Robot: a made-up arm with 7 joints. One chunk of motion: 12 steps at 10 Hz.
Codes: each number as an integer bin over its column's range. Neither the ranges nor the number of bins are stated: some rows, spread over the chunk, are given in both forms.
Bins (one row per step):
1: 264 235 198 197 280 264 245
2: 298 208 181 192 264 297 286
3: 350 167 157 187 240 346 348
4: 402 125 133 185 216 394 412
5: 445 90 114 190 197 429 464
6: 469 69 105 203 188 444 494
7: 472 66 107 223 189 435 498
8: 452 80 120 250 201 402 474
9: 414 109 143 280 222 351 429
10: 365 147 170 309 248 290 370
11: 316 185 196 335 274 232 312
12: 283 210 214 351 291 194 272
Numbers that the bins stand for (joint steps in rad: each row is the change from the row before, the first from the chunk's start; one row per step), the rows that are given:
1: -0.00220 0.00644 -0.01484 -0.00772 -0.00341 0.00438 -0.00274
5: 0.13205 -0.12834 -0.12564 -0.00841 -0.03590 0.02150 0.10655
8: 0.13724 -0.13764 -0.11772 -0.00254 -0.03433 0.01869 0.11154
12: 0.01190 -0.01679 0.00626 0.00734 0.00089 -0.00288 0.01073
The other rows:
2: 0.02302 -0.01865 -0.03726 -0.00821 -0.00967 0.00780 0.01772
3: 0.06159 -0.05677 -0.06892 -0.00870 -0.01907 0.01289 0.04866
4: 0.10016 -0.09581 -0.10058 -0.00890 -0.02846 0.01786 0.08060
6: 0.14985 -0.14786 -0.13751 -0.00714 -0.03942 0.02305 0.12152
7: 0.15207 -0.15065 -0.13487 -0.00518 -0.03903 0.02212 0.12351
9: 0.10906 -0.11068 -0.08739 0.00040 -0.02611 0.01341 0.08908
10: 0.07271 -0.07536 -0.05177 0.00323 -0.01594 0.00708 0.05964
11: 0.03637 -0.04003 -0.01748 0.00578 -0.00576 0.00106 0.03069

